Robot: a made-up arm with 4 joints.
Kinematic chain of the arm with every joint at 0, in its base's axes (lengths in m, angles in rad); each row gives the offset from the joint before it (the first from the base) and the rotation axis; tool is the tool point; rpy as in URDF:
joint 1: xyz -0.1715 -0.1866 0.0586 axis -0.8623 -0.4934 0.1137
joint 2: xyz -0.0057 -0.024 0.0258 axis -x
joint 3: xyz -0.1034 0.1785 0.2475 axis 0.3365 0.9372 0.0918
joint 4: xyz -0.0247 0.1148 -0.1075 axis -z
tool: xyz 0.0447 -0.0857 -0.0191 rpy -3.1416 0 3.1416
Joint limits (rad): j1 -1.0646..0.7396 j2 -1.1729..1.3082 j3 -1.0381..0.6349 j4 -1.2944..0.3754
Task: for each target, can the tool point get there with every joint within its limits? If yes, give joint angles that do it. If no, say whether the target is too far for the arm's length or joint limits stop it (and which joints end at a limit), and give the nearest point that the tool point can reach.
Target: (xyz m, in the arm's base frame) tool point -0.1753 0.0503 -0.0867
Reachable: yes | joints 0.4741 0.6465 -0.2092 -1.0224
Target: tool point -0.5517 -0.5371 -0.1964
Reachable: no: joint limits stop it (at a limit: joint 1, joint 2, joint 4) | nearest point -0.2885 -0.1591 -0.2130 | short by 0.461 m
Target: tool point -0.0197 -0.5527 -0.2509
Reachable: no: joint limits stop it (at a limit: joint 1, joint 2, joint 3) | nearest point -0.0754 -0.4973 0.0792 | short by 0.339 m
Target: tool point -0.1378 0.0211 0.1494
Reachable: yes | joints -0.5037 0.9014 -0.8849 -0.1430
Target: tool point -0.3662 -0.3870 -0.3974
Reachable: no: joint limits stop it (at a limit: joint 1, joint 2, joint 3, joint 4) | nearest point -0.1820 -0.2042 -0.2944 | short by 0.279 m
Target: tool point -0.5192 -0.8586 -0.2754
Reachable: no: too far | nearest point -0.1027 -0.4749 0.0771 | short by 0.667 m
